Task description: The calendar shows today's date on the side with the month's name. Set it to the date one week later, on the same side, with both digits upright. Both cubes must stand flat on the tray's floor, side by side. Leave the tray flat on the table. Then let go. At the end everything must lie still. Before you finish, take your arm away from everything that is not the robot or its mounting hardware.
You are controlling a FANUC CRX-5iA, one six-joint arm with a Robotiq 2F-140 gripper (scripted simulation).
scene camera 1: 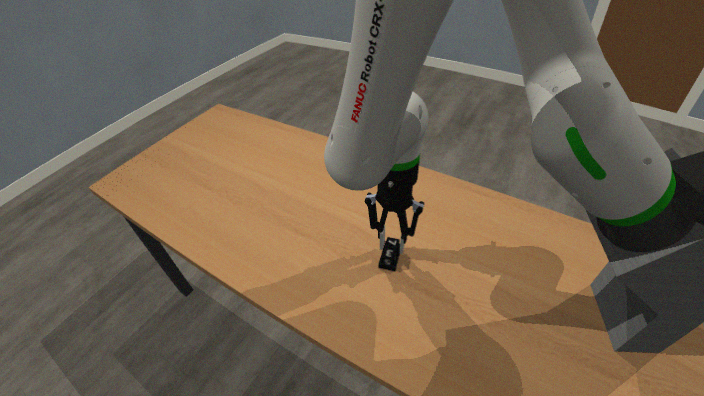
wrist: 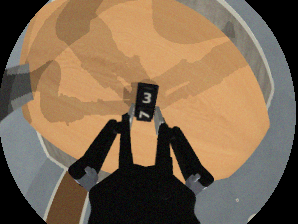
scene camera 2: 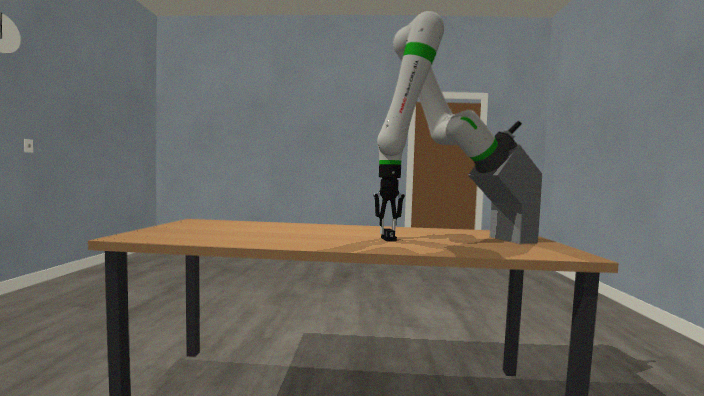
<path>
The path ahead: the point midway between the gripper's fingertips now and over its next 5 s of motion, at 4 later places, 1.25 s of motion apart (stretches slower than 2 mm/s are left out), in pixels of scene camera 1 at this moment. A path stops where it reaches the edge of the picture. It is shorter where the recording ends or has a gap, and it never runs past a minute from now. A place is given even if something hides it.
My gripper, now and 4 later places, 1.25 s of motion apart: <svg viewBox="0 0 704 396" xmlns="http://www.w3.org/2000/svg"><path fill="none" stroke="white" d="M391 247L393 223L401 215L410 206L412 198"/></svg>
</path>
